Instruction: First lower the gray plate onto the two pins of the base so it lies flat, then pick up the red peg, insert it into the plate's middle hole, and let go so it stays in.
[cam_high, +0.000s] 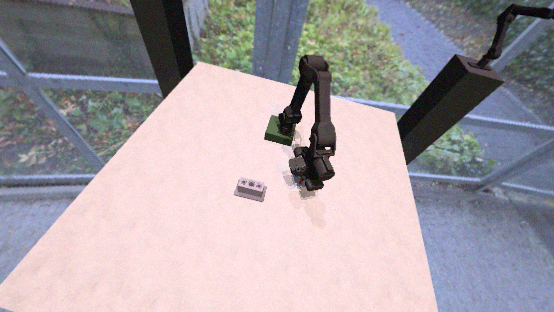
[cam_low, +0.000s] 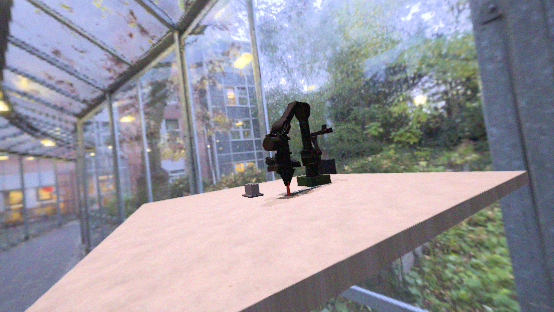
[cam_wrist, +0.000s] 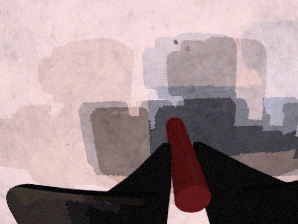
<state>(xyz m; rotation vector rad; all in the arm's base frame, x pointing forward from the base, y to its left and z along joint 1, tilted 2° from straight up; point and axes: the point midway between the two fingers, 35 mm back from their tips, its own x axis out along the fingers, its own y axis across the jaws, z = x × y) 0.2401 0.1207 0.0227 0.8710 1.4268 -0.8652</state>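
Now: gripper tip 100 mm short of the gray plate and 190 mm to the left of it. Also, from my gripper tip: red peg (right at my gripper tip).
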